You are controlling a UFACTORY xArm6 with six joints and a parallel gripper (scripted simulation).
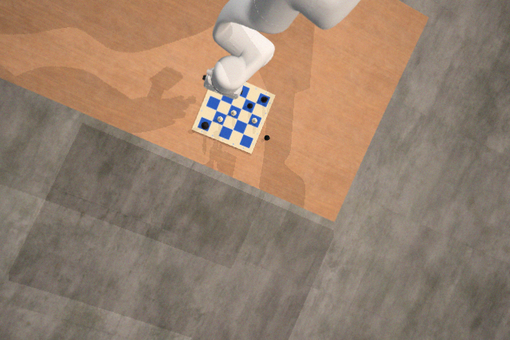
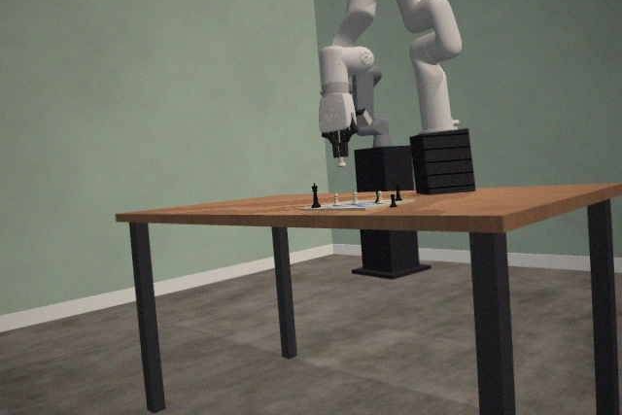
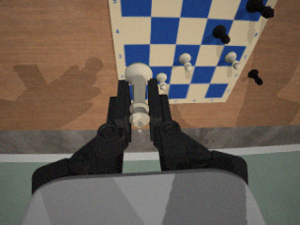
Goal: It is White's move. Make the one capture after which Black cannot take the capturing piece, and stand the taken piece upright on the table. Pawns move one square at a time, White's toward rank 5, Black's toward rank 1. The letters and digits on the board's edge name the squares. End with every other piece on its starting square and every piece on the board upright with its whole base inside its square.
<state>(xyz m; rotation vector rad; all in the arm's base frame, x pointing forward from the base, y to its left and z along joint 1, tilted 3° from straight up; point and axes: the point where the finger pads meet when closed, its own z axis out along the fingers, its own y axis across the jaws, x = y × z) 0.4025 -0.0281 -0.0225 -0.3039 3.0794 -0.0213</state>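
Right now the blue-and-cream chessboard is 30 mm ahead of my hand, 80 mm to the left of it and 150 mm below it. From my hand the other things lie so: tall white piece 10 mm below; tall black piece 120 mm ahead, 20 mm to the left, 120 mm below.
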